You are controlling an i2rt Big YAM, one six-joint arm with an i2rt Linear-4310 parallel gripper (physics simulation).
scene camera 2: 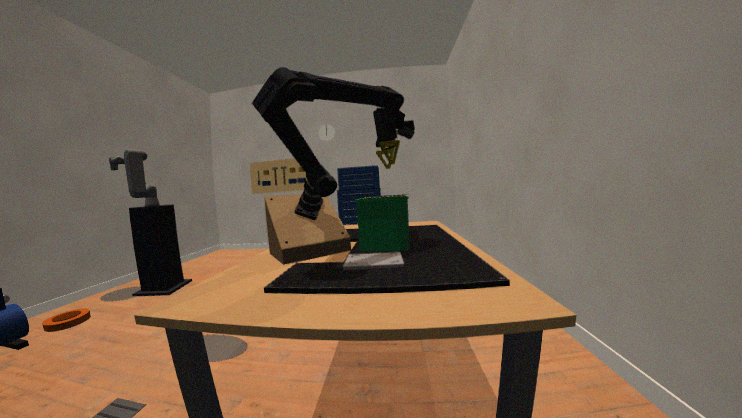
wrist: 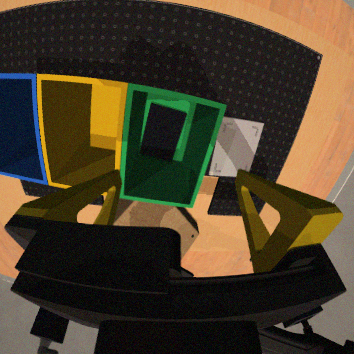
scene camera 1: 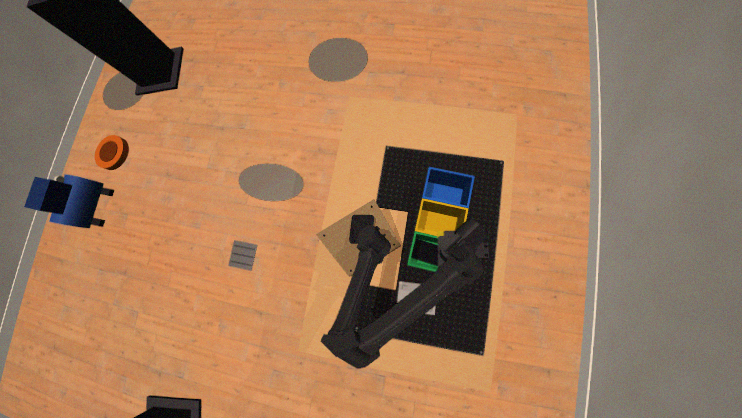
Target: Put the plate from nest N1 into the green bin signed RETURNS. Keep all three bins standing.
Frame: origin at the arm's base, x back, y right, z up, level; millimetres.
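Seen in the pictures: gripper, fingertip midpoint: [scene camera 2: 390, 166] [wrist: 177, 175]; arm's base, origin of the base link: [scene camera 2: 309, 207] [scene camera 1: 361, 228].
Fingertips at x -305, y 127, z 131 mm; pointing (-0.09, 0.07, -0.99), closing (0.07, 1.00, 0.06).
Note:
Offsets run from my fingertips to a thing's top centre. "*": to the spot under its first point. Level surfaces: height alone.
The green bin {dy -13, dx +29, dz -109 mm} [scene camera 1: 421, 266] [scene camera 2: 383, 223] [wrist: 209, 150] stands upright at the end of the bin row. A black rectangular plate {dy -25, dx +42, dz -272 mm} [scene camera 1: 426, 251] [wrist: 164, 131] lies inside it, low down in the wrist view; its exact tilt is unclear. My gripper [scene camera 2: 387, 165] [wrist: 177, 175] is open and empty, above the green bin with its fingertips clear of the rim. The yellow bin {dy -139, dx -8, dz -109 mm} [scene camera 1: 441, 220] [wrist: 106, 107] and blue bin {dy -265, dx -46, dz -109 mm} [scene camera 1: 447, 193] [wrist: 17, 130] also stand upright. A pale grey nest pad {* dy +127, dx +129, dz -277 mm} [scene camera 1: 409, 289] [scene camera 2: 373, 259] [wrist: 236, 145] with corner marks is beside the green bin and bears no plate. No sign text is readable.
The bins and pad are on a black perforated mat {dz -289 mm} [scene camera 1: 467, 327] [scene camera 2: 441, 275] [wrist: 290, 75] on the wooden table {dz -302 mm} [scene camera 1: 425, 119] [scene camera 2: 311, 311]. The arm's sloped wooden base [scene camera 1: 340, 254] [scene camera 2: 306, 236] stands beside them. The forearm crosses over the pad in scene camera 1.

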